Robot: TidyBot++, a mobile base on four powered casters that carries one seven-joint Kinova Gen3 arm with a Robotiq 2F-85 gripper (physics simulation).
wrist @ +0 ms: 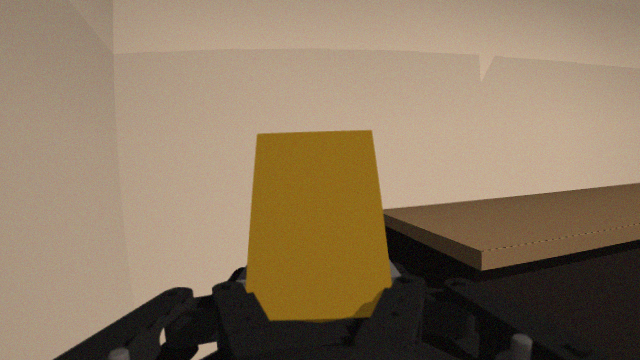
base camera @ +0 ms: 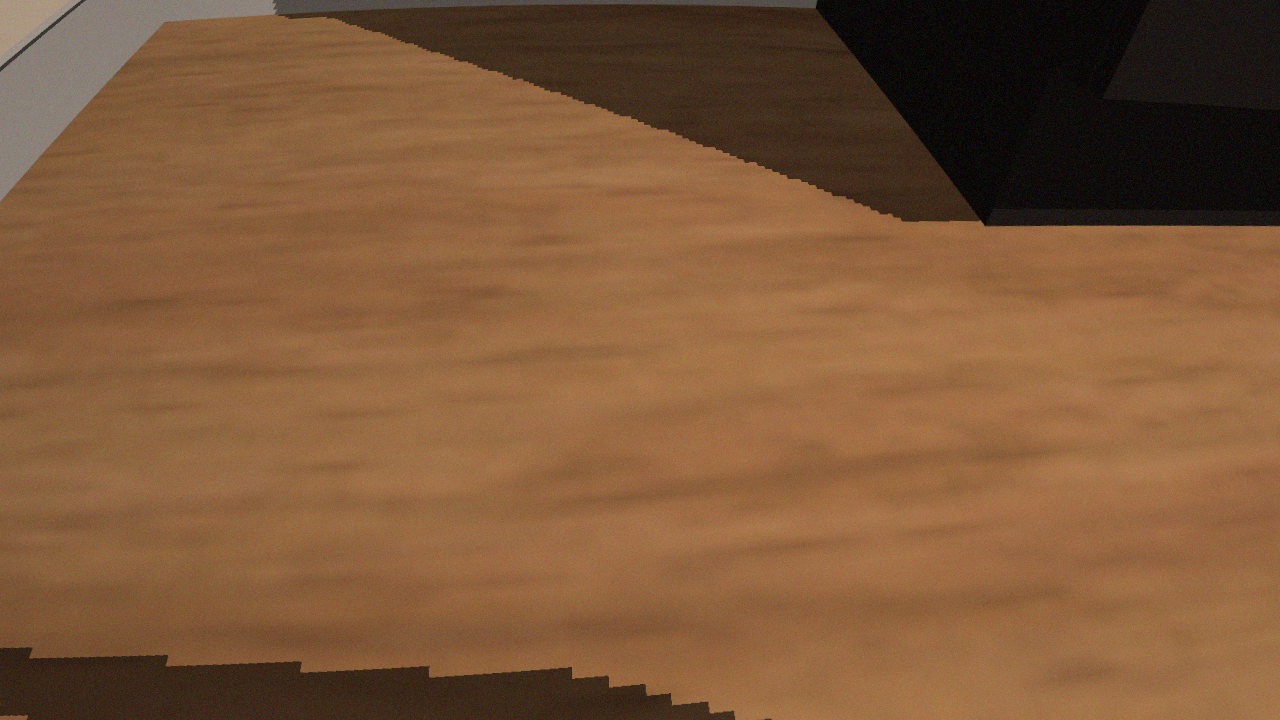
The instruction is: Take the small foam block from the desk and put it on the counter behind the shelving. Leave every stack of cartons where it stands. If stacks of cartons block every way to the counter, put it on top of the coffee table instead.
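Frame: origin at the arm's base, x left, y back, z up, level; millimetres.
Where they show: gripper, fingertip midpoint: (wrist: 318, 274).
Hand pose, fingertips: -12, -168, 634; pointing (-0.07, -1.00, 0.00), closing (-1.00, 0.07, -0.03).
Observation:
After its pixels a point has its place, as x, y, z.
The small foam block (wrist: 318, 220) {-11, -143, 668} is yellow and stands up between the fingers in the middle of the wrist view. My gripper (wrist: 318, 274) {-12, -168, 634} is shut on it, one dark finger on each side. The counter (wrist: 530, 225) {-582, -670, 513} has a wooden top over a dark body and shows at the right of the wrist view, beyond and to the right of the block. The lower right finger links overlap the view of its dark front. The dark base of the counter (base camera: 1136, 161) {-460, -615, -327} also shows at the upper right of the base camera view. The desk, coffee table and cartons do not show.
Wooden floor (base camera: 537, 376) {42, -420, -397} spreads ahead of the base, with a dark shadow beside the counter's base and another at the lower left. A pale wall (wrist: 200, 110) {313, -1084, 910} stands behind the block and counter, meeting another wall at a corner on the left. A grey baseboard (base camera: 62, 98) {568, -778, -372} runs along the left.

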